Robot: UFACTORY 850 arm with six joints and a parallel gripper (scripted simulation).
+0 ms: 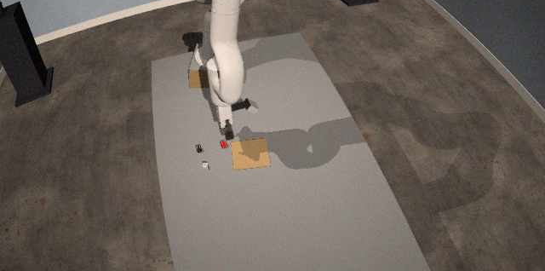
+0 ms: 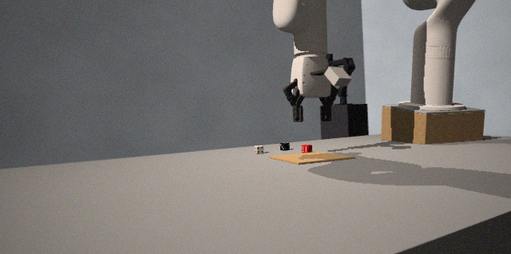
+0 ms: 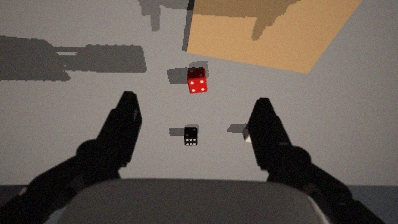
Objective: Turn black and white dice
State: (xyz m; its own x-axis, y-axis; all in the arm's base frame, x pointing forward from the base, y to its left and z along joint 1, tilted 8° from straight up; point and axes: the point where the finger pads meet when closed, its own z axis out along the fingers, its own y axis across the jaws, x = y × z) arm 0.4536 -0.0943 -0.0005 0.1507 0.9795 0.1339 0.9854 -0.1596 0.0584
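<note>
The black die lies 2 cm behind my hand, 12 cm to the right of it and 8 cm below it. Round my hand: tan mat 8 cm ahead, 6 cm to the left, 9 cm below; then red die 2 cm to the right, 8 cm below; then white die 7 cm ahead, 13 cm to the right, 8 cm below.
</note>
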